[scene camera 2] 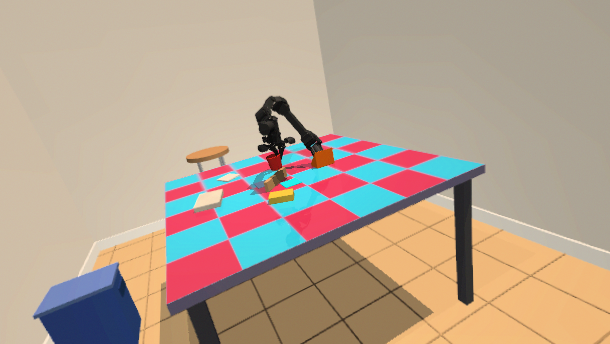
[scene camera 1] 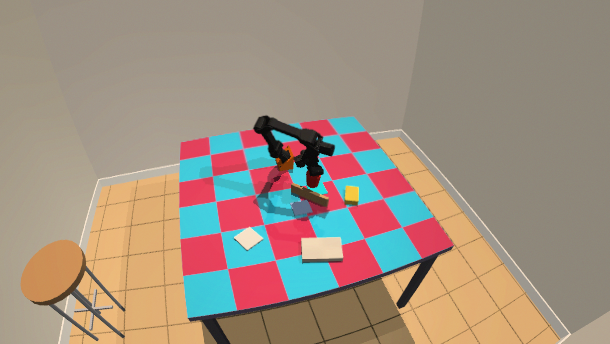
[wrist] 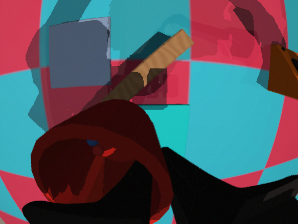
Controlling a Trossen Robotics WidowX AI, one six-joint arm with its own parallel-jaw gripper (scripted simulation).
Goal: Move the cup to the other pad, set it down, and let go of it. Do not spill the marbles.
The pictures show: the gripper, a red cup, a cream slab and a teal pad.
